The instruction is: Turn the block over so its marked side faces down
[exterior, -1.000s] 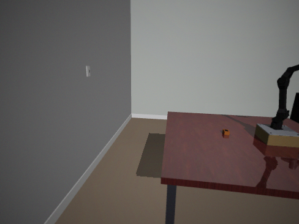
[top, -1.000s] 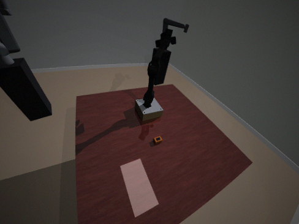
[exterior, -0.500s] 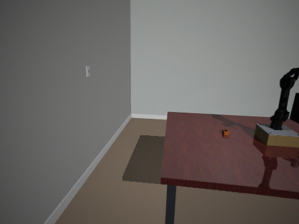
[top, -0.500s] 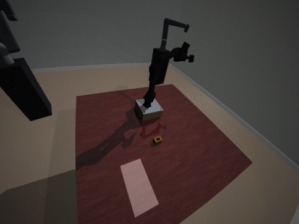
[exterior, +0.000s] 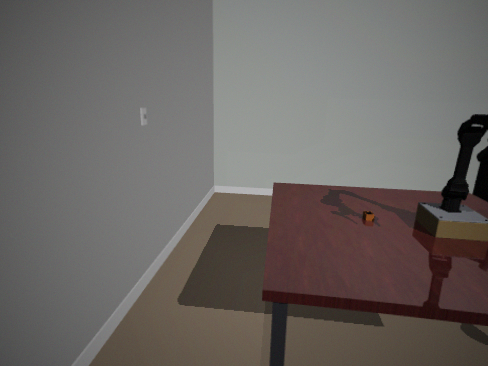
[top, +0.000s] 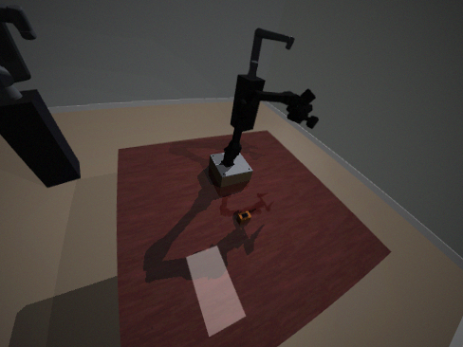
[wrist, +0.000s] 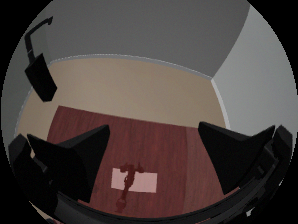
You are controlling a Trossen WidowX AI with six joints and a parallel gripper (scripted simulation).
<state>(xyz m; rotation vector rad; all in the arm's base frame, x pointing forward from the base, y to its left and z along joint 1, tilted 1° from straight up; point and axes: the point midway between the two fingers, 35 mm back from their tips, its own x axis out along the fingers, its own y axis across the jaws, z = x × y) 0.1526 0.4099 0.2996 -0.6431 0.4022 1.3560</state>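
Right now the block is 170 mm ahead of my gripper tip, 550 mm to the right of it and 340 mm below it.
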